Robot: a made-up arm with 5 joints. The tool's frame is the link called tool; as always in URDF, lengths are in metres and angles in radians.
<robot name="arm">
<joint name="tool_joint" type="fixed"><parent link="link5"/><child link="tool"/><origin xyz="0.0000 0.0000 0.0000" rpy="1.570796 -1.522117 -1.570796"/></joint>
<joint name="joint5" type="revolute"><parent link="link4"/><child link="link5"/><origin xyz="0.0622 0.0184 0.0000" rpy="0.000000 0.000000 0.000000"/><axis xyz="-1 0 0"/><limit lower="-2.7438" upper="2.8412"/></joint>
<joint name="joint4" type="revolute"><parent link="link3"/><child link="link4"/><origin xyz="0.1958 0.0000 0.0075" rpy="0.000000 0.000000 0.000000"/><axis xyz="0 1 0"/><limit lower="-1.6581" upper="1.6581"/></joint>
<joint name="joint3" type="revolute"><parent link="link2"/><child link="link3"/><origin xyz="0.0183 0.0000 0.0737" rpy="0.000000 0.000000 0.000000"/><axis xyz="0 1 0"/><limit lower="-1.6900" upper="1.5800"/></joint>
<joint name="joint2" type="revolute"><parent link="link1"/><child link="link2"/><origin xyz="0.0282 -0.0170 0.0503" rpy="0.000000 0.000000 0.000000"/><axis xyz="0 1 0"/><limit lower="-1.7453" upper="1.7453"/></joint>
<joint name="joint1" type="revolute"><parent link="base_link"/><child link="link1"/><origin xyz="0.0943 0.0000 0.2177" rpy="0.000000 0.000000 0.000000"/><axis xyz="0 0 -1"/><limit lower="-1.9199" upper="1.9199"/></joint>
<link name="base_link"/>
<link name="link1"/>
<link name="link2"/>
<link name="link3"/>
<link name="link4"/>
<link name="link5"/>
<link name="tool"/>
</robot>
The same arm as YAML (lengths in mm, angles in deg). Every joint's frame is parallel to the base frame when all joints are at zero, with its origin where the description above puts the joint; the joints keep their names.
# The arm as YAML. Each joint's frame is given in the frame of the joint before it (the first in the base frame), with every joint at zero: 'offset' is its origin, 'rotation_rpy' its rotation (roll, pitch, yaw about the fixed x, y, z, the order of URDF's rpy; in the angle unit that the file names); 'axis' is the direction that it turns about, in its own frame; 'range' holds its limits. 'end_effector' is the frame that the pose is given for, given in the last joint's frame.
length_unit: mm
angle_unit: deg
chain:
  - id: joint1
    offset: [94.3, 0.0, 217.7]
    rotation_rpy: [0.0, 0.0, 0.0]
    axis: [0.0, 0.0, -1.0]
    range: [-110.0, 110.0]
  - id: joint2
    offset: [28.2, -17.0, 50.3]
    rotation_rpy: [0.0, 0.0, 0.0]
    axis: [0.0, 1.0, 0.0]
    range: [-100.0, 100.0]
  - id: joint3
    offset: [18.3, 0.0, 73.7]
    rotation_rpy: [0.0, 0.0, 0.0]
    axis: [0.0, 1.0, 0.0]
    range: [-96.83, 90.53]
  - id: joint4
    offset: [195.8, 0.0, 7.5]
    rotation_rpy: [0.0, 0.0, 0.0]
    axis: [0.0, 1.0, 0.0]
    range: [-95.0, 95.0]
  - id: joint5
    offset: [62.2, 18.4, 0.0]
    rotation_rpy: [0.0, 0.0, 0.0]
    axis: [-1.0, 0.0, 0.0]
    range: [-157.21, 162.79]
end_effector:
  offset: [0.0, 0.0, 0.0]
  rotation_rpy: [90.0, -87.21, -90.0]

